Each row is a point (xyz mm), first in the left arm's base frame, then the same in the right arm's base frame.
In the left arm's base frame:
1: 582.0 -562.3 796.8
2: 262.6 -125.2 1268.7
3: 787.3 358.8 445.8
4: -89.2 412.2 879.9
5: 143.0 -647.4 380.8
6: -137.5 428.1 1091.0
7: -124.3 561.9 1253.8
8: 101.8 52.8 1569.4
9: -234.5 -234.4 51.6
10: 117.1 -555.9 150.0
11: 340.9 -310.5 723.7
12: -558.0 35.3 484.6
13: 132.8 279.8 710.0
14: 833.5 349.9 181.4
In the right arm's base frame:
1: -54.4 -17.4 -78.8
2: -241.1 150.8 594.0
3: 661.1 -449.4 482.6
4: 381.4 360.2 957.8
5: 313.4 445.7 -231.2
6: 206.7 393.2 1082.4
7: 123.3 337.2 1268.1
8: -410.2 244.2 926.6
9: 828.3 710.9 61.9
10: 561.7 455.8 -255.0
11: 147.8 149.3 162.4
12: 599.3 930.2 576.1
13: 450.5 189.9 709.0
14: 886.4 -480.0 339.6

